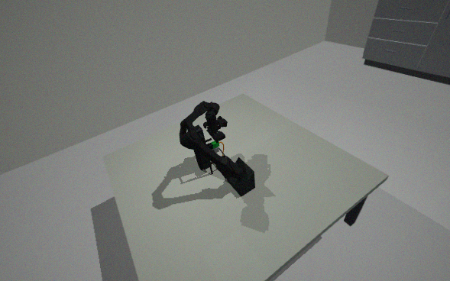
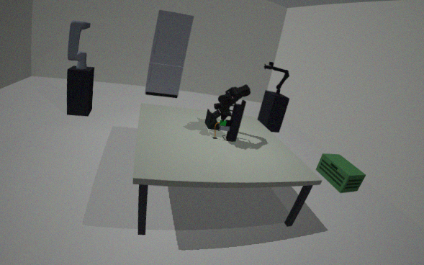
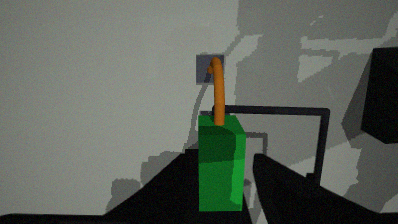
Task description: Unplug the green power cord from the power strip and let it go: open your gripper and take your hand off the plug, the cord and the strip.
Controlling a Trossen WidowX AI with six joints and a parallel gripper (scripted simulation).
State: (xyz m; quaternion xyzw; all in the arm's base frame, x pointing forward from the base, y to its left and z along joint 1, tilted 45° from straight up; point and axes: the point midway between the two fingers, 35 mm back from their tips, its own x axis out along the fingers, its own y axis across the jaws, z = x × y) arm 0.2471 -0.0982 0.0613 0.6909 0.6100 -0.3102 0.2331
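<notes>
Right now the green plug is 3 cm to the left of my gripper tip and 1 cm below it.
</notes>
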